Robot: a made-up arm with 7 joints.
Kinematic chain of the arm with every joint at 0, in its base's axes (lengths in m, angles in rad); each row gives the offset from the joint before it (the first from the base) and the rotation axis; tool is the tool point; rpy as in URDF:
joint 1: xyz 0 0 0.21 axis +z
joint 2: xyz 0 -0.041 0.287 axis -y
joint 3: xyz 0 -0.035 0.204 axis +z
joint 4: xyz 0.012 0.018 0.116 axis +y
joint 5: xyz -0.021 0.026 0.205 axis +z
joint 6: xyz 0 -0.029 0.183 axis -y
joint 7: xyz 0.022 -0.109 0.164 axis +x
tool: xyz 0 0 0 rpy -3.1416 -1.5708 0
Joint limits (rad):
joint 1: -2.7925..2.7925
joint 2: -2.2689..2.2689
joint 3: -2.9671..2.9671
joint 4: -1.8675..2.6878
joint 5: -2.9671..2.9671
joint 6: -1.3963..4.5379
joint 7: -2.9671..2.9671
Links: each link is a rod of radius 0.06 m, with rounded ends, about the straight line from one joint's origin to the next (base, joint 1, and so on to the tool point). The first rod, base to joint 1, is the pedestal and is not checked.
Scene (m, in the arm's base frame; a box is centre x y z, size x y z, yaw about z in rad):
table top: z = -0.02
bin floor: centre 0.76 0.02 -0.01 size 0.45 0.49 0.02 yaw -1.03
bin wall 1: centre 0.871 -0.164 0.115 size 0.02 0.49 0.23 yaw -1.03
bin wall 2: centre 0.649 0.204 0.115 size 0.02 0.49 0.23 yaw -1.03
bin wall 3: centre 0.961 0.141 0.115 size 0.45 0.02 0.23 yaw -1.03
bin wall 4: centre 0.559 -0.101 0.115 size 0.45 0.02 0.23 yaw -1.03
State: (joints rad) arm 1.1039 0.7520 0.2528 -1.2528 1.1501 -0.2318 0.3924
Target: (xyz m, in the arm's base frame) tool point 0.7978 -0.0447 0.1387
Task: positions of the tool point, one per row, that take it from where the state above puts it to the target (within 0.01 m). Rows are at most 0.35 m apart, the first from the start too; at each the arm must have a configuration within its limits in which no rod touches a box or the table.
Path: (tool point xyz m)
1: -0.2676 -0.6349 0.9154
2: -0.2374 -0.4426 1.1561
3: -0.1024 -0.2125 1.3109
4: 0.1197 0.0003 1.3509
5: 0.3862 0.1486 1.2658
6: 0.6387 0.2061 1.0660
7: 0.8174 0.1733 0.7812
8: 0.8769 0.0755 0.4552
9: 0.7978 -0.0447 0.1387

